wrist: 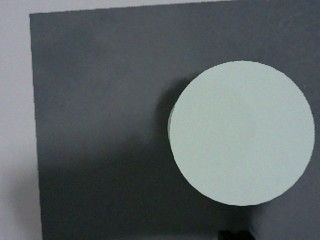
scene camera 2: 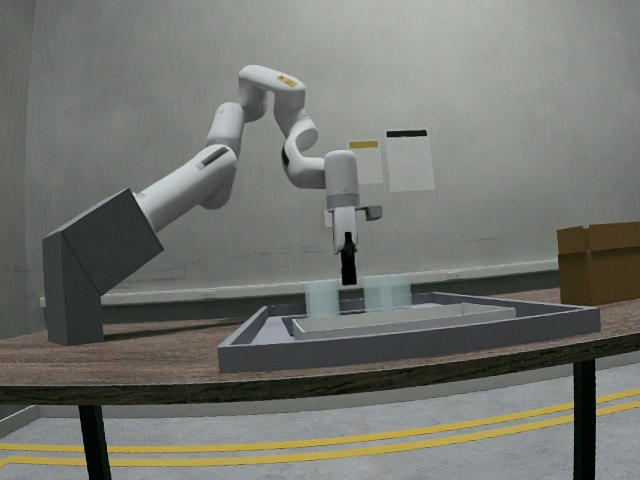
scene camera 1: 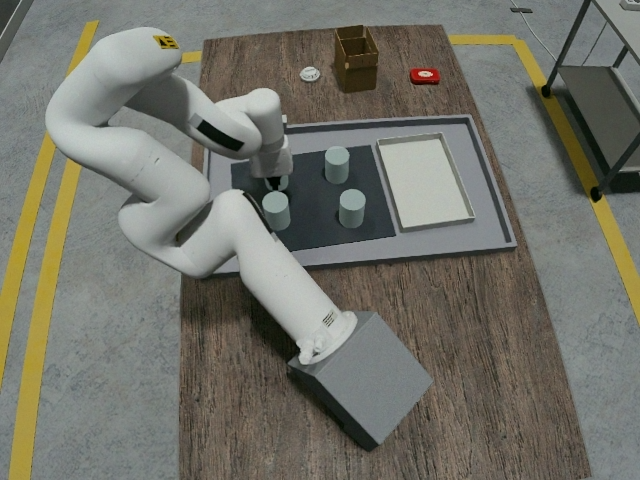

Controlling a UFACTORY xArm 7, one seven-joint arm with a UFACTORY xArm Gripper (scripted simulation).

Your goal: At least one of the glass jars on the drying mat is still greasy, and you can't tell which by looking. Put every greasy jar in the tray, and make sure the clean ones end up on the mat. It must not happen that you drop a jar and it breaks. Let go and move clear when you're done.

Scene:
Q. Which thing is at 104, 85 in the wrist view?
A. A dark drying mat.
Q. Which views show the white tray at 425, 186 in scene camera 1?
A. Scene camera 2 and scene camera 1 only.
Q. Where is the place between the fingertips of the gripper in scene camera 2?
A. At 349, 285

